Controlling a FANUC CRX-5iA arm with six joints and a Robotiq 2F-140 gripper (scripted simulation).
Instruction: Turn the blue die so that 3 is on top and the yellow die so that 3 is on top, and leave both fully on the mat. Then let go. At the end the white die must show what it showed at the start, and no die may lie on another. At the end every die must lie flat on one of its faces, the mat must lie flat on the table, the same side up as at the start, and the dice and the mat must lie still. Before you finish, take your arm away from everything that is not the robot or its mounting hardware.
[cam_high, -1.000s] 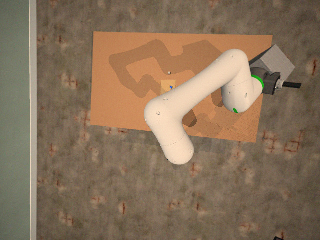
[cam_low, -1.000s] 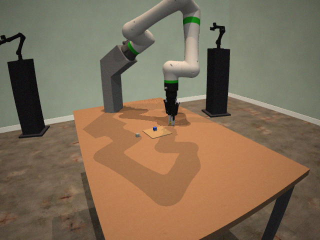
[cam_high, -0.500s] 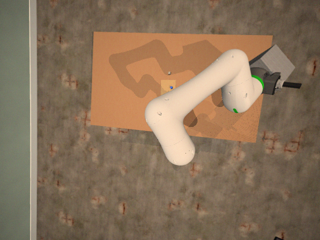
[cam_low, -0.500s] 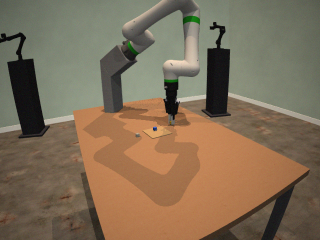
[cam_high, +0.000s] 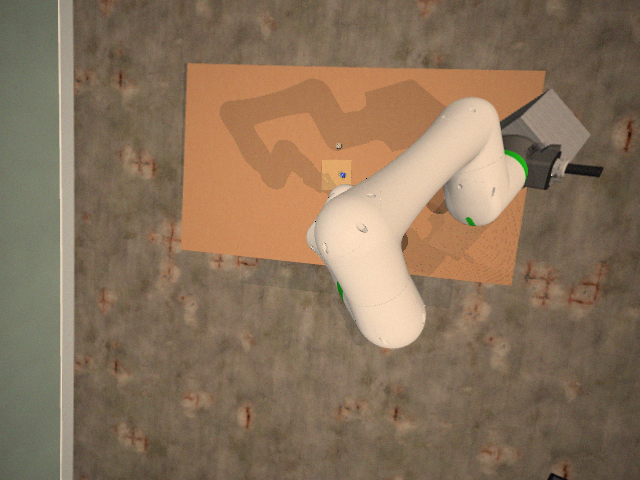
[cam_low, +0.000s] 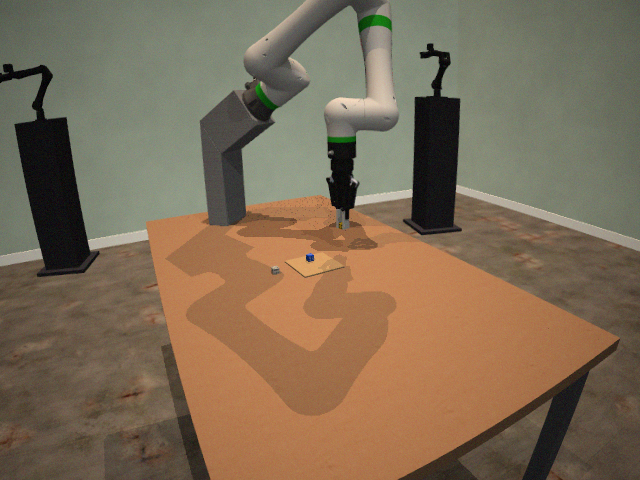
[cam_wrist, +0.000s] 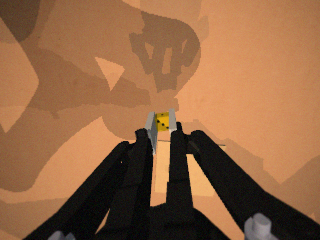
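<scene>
Right now the tan mat is 120 mm to the right of my hand, 110 mm below it and 110 mm ahead of it. Round my hand: blue die: 130 mm to the right, 100 mm below, 80 mm ahead; then yellow die: 20 mm below; then white die: 250 mm to the right, 140 mm ahead, 100 mm below.
</scene>
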